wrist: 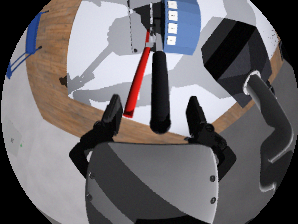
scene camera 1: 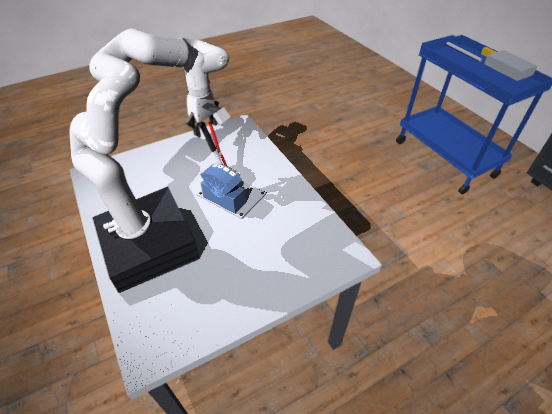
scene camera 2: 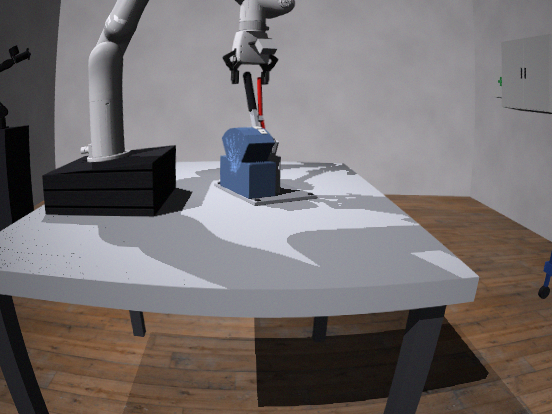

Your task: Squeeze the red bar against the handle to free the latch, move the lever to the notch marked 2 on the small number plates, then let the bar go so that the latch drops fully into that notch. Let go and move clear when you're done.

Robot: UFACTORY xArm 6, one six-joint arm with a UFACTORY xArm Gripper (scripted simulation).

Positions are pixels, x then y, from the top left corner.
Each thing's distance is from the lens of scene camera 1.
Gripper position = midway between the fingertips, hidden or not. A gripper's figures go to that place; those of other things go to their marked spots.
gripper point(scene camera 1: 205, 130): 1.46 m
blue lever housing point(scene camera 1: 223, 187): 1.43 m
